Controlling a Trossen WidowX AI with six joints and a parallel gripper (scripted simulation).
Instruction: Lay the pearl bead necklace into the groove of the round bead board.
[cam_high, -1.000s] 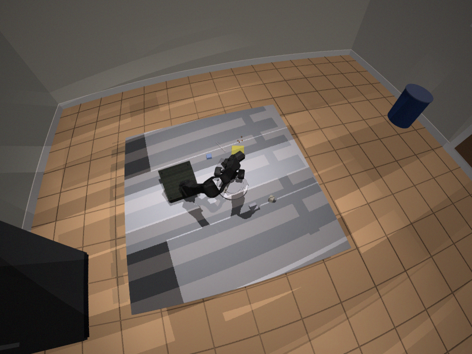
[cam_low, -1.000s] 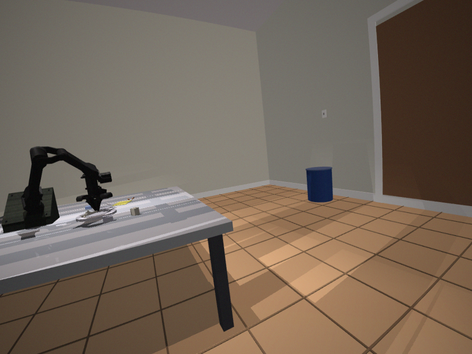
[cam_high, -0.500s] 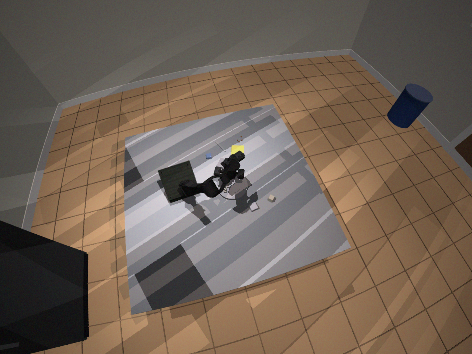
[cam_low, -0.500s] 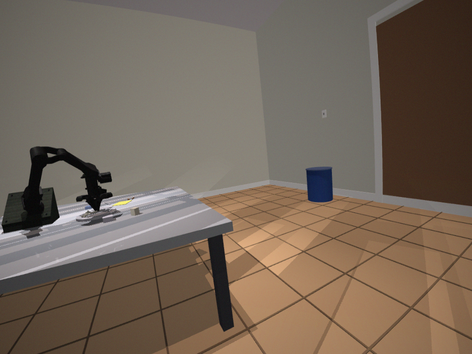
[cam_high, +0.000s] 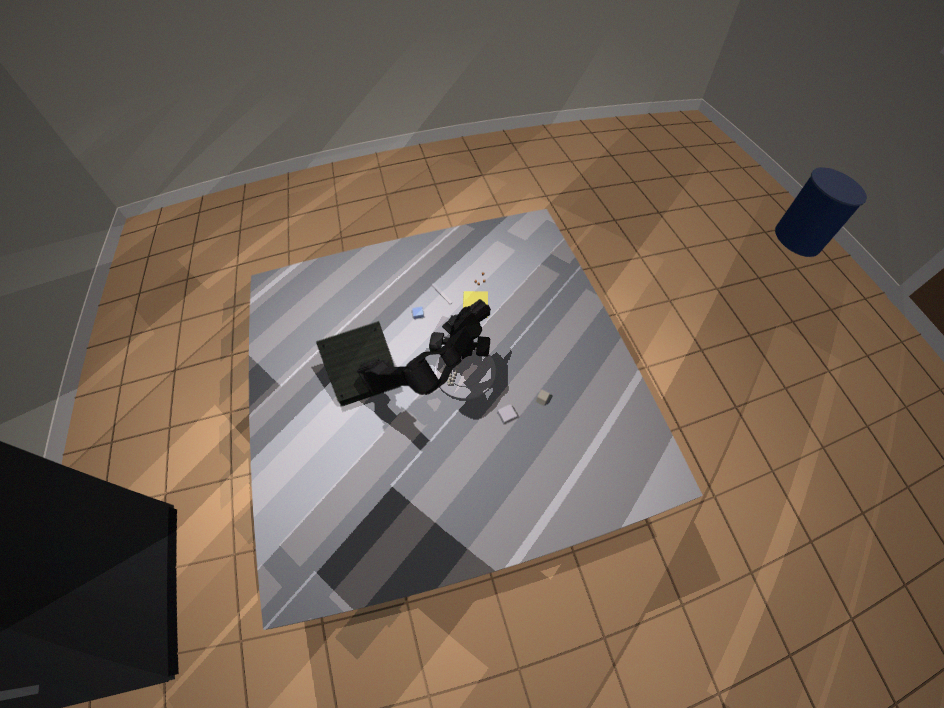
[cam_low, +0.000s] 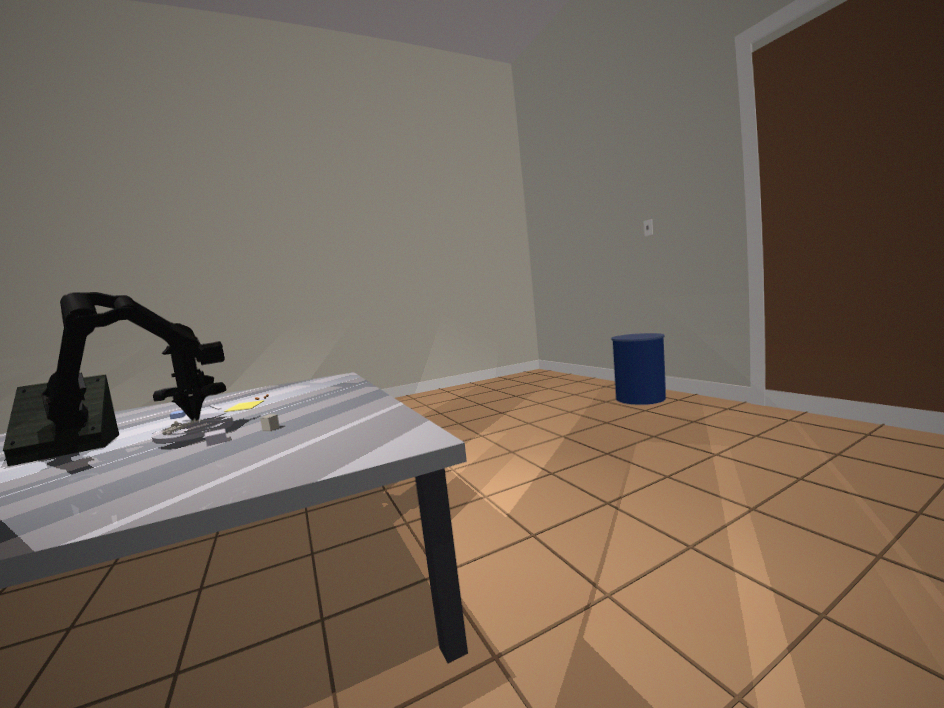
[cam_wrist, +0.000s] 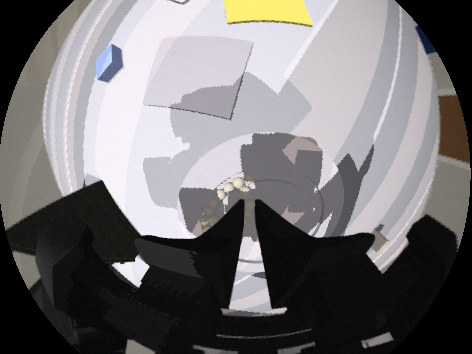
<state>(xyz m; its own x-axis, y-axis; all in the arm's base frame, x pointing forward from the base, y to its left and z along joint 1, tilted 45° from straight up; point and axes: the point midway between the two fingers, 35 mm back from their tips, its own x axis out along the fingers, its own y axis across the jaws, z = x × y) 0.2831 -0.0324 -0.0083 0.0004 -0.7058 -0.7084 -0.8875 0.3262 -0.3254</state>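
Right now my gripper tip is 4 cm to the left of the round bead board and 1 cm above it. Round my gripper tip: yellow pad: 13 cm ahead, 20 cm to the left, 2 cm below; then grey card: 1 cm ahead, 13 cm to the left, 2 cm below; then white block: 7 cm ahead, 24 cm to the right, 1 cm below.
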